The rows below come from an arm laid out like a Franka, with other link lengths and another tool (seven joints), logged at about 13 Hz.
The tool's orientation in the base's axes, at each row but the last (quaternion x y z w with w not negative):
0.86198, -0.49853, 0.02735, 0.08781
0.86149, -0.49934, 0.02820, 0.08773
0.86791, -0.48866, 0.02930, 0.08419
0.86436, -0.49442, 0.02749, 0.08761
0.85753, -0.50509, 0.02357, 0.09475
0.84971, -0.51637, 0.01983, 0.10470
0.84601, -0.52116, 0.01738, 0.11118
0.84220, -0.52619, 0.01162, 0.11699
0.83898, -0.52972, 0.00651, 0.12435
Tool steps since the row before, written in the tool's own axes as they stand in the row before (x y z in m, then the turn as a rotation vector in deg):
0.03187, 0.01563, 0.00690, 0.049, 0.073, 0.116
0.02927, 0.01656, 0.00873, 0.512, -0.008, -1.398
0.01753, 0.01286, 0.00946, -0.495, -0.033, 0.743
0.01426, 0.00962, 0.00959, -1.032, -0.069, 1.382
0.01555, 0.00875, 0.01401, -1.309, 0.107, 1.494
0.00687, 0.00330, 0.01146, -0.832, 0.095, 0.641
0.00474, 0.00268, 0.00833, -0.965, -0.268, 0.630
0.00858, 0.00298, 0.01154, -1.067, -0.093, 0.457
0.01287, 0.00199, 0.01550, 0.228, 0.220, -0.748
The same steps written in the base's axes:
0.00219, -0.03609, -0.00055, -0.043, -0.098, -0.098
-0.00004, -0.03465, -0.00256, 0.317, -0.183, 1.443
-0.00214, -0.02297, -0.00546, -0.253, 0.304, -0.801
-0.00138, -0.01860, -0.00632, -0.521, 0.664, -1.506
-0.00079, -0.02014, -0.01041, -0.815, 0.799, -1.629
-0.00056, -0.00974, -0.00971, -0.519, 0.557, -0.729
-0.00093, -0.00704, -0.00697, -0.257, 0.833, -0.800
-0.00002, -0.01124, -0.00945, -0.440, 0.886, -0.614
0.00200, -0.01557, -0.01278, -0.006, -0.131, 0.802

